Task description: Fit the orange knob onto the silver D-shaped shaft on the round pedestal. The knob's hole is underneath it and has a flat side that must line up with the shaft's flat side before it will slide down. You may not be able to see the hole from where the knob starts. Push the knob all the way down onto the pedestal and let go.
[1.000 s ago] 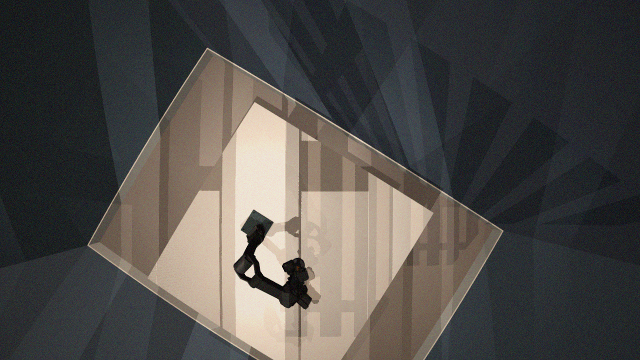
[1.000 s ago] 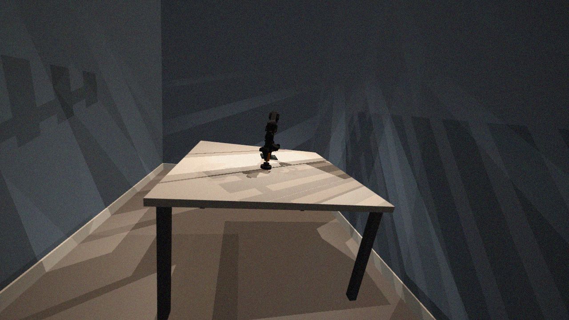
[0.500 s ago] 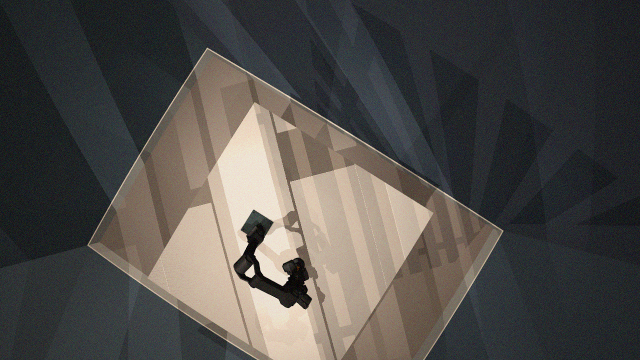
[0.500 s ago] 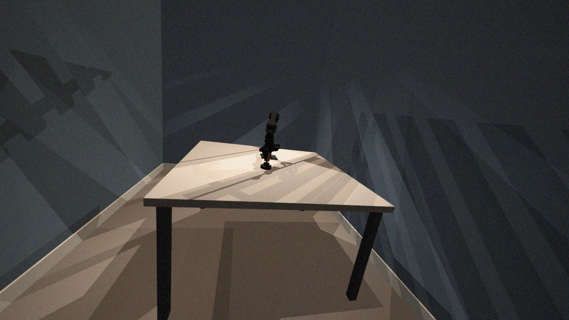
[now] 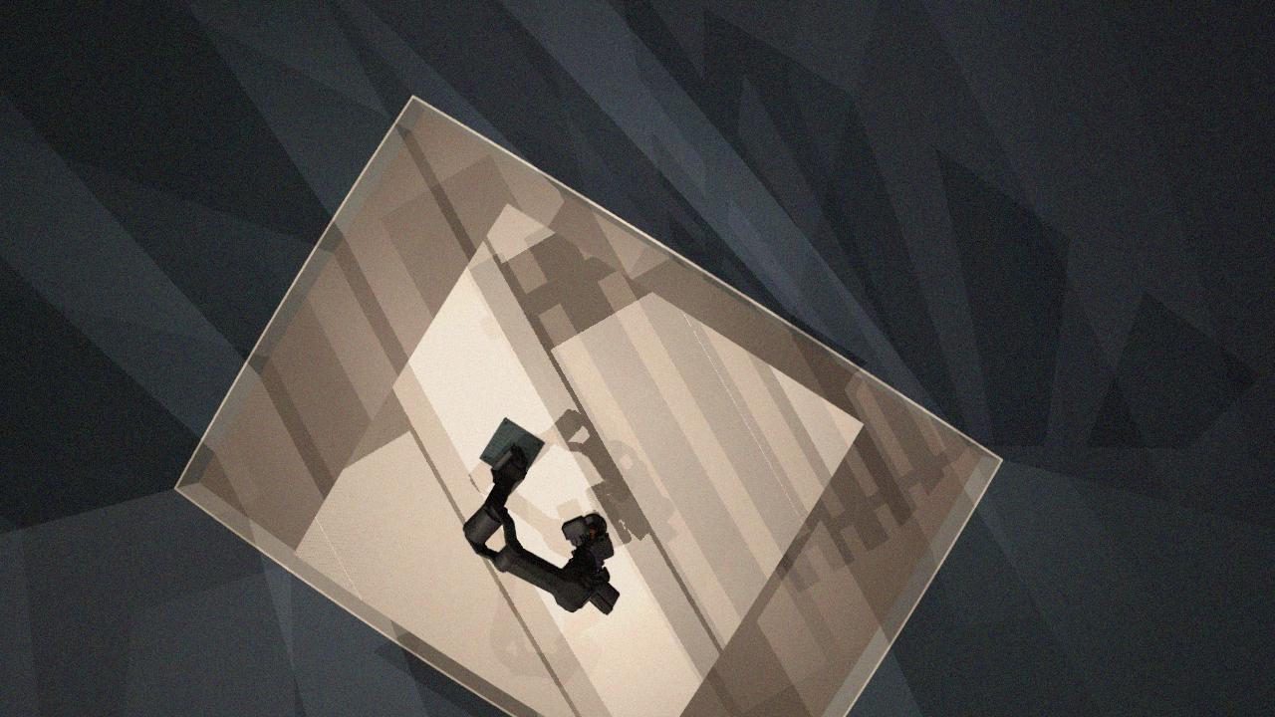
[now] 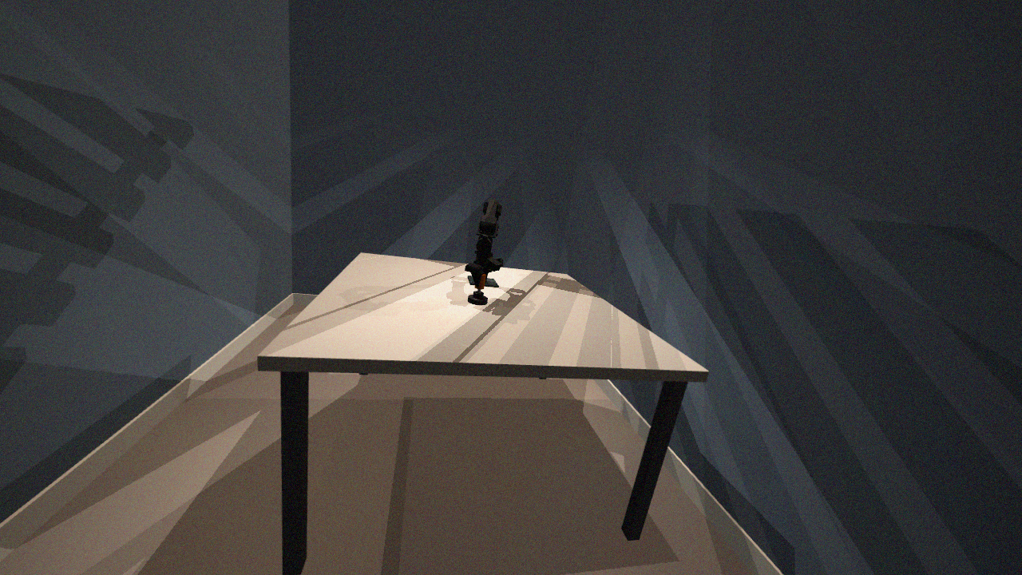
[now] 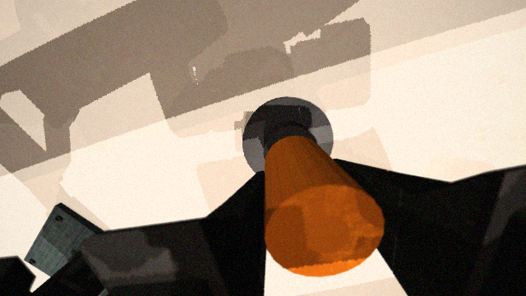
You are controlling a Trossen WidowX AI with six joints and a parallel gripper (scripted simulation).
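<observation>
My gripper tip is 30 mm below the orange knob. The rest, counted from my gripper tip: round pedestal (40 mm below).
</observation>
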